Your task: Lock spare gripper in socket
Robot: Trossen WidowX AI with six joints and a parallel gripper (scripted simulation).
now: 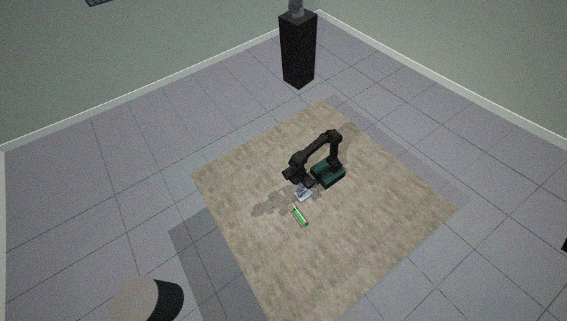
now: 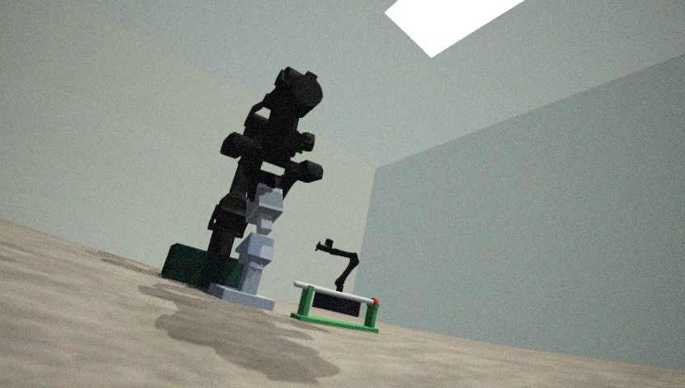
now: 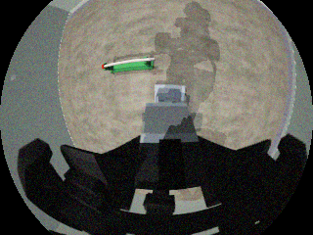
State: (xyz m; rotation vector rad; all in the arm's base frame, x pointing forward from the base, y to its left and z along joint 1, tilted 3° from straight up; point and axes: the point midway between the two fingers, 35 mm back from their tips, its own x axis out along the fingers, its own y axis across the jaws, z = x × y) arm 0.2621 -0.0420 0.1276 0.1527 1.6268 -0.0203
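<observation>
The rack is 140 mm below my gripper tip, 130 mm ahead of it and 100 mm to the left of it. The rest, counted from my gripper tip: socket 110 mm below, 10 mm ahead; spare gripper right at my gripper tip.
</observation>
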